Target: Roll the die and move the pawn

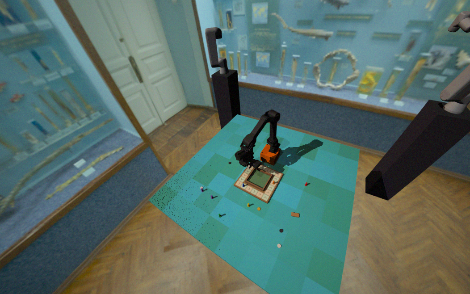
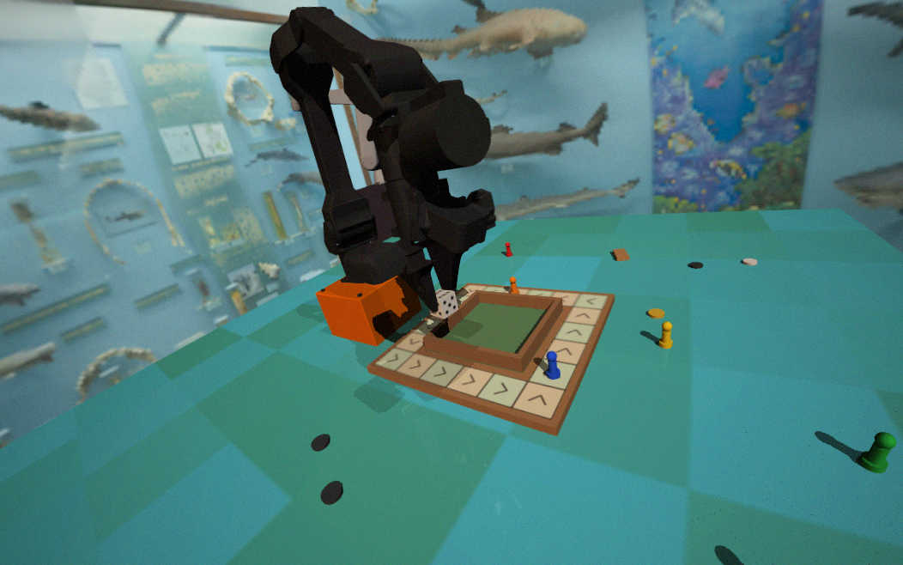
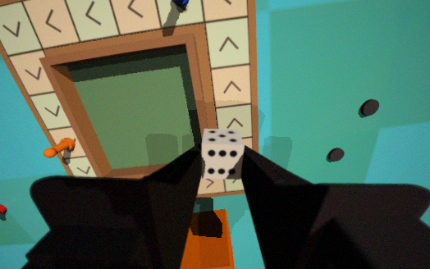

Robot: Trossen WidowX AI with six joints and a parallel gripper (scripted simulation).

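The orange pawn lies 21 cm to the left of my gripper tip and 8 cm below it. From my gripper tip the other things lie so: white die right at my gripper tip; yellow pawn 24 cm ahead, 11 cm to the left, 9 cm below; blue pawn 12 cm ahead, 1 cm to the left, 8 cm below.
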